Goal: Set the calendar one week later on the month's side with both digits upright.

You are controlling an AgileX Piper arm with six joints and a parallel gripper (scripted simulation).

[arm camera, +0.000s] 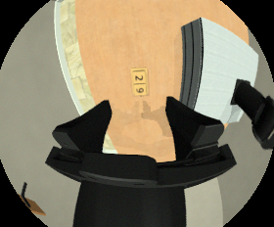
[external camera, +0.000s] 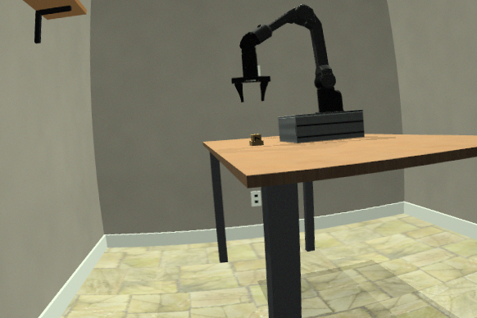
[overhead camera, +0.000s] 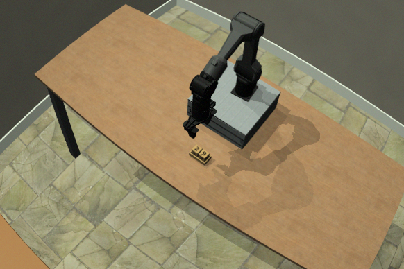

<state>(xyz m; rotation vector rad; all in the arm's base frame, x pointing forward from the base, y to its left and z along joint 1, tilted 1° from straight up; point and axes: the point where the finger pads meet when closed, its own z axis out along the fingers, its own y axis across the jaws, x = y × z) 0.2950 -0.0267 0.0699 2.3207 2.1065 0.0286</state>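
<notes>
Right now the wooden cube is 14 cm below my hand. From my hand the other things lie so: tan calendar tray (16 cm below, 2 cm to the left); digit cube (14 cm below, 3 cm to the left).
</notes>
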